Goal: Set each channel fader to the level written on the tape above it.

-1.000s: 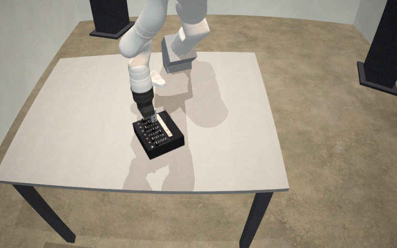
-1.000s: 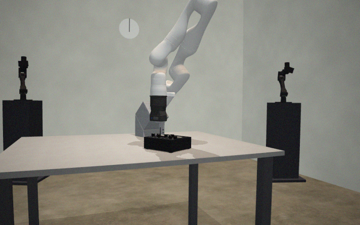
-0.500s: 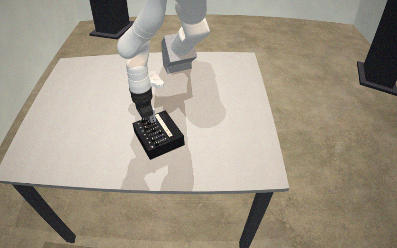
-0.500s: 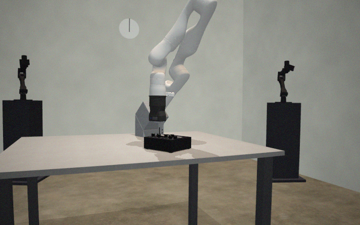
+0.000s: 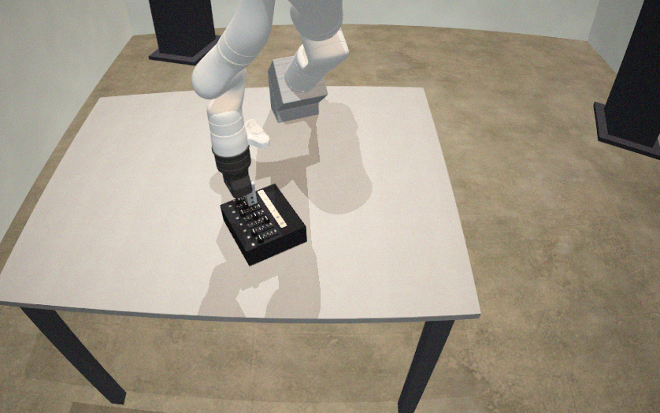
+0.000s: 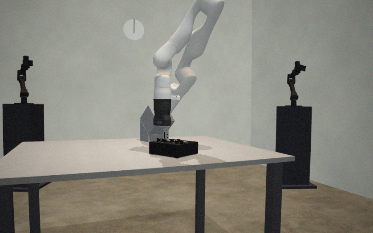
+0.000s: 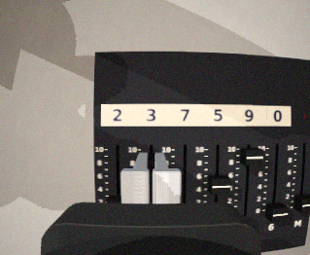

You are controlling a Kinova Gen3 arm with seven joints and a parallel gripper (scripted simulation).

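Right now my hand is 1 cm short of the channel 2 cap, 1 cm to the left of it and 1 cm above it. Also, from my hand: master cap: 9 cm ahead, 7 cm to the left, 1 cm below; channel 6 cap: 8 cm ahead, 5 cm to the left, 1 cm below; channel 1 cap: 3 cm to the right, 1 cm below.
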